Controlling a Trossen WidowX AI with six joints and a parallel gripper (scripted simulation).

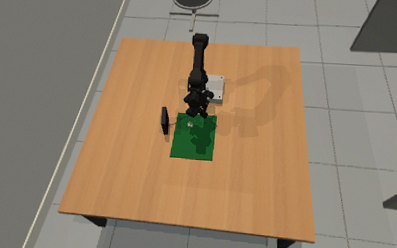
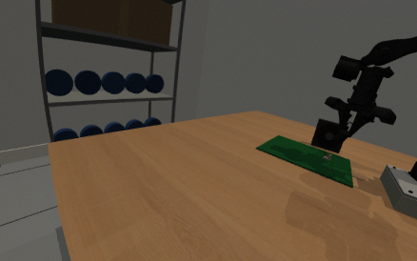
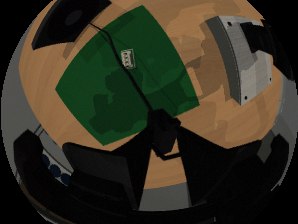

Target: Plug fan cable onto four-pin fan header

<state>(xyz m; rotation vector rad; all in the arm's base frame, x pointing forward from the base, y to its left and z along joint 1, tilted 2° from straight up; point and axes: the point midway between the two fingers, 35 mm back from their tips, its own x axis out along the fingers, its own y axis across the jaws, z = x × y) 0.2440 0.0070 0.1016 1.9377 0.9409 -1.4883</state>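
The green board is 80 mm ahead of my gripper tip, 60 mm to the right of it and 130 mm below it. From my gripper tip the other things lie so: dark plug 10 mm ahead; black fan 10 mm ahead, 220 mm to the right, 60 mm below.
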